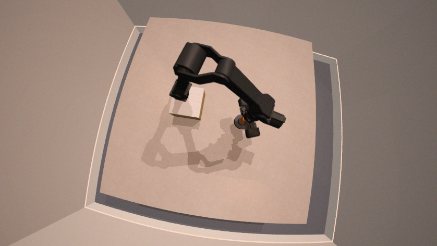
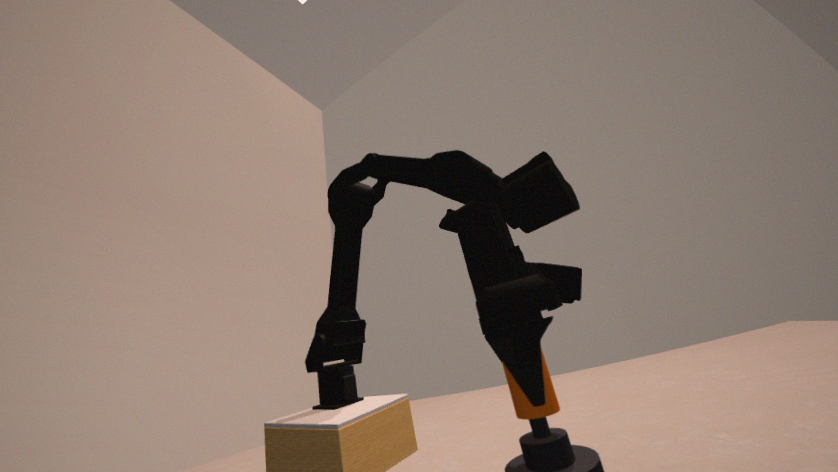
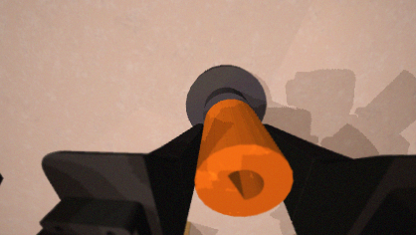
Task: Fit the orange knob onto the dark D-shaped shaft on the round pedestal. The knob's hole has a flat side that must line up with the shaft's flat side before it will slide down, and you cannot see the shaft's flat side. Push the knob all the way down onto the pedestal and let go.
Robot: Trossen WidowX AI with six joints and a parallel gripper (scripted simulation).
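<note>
The orange knob is 20 mm above my gripper tip. Round my gripper tip: round dark pedestal 40 mm below.
</note>
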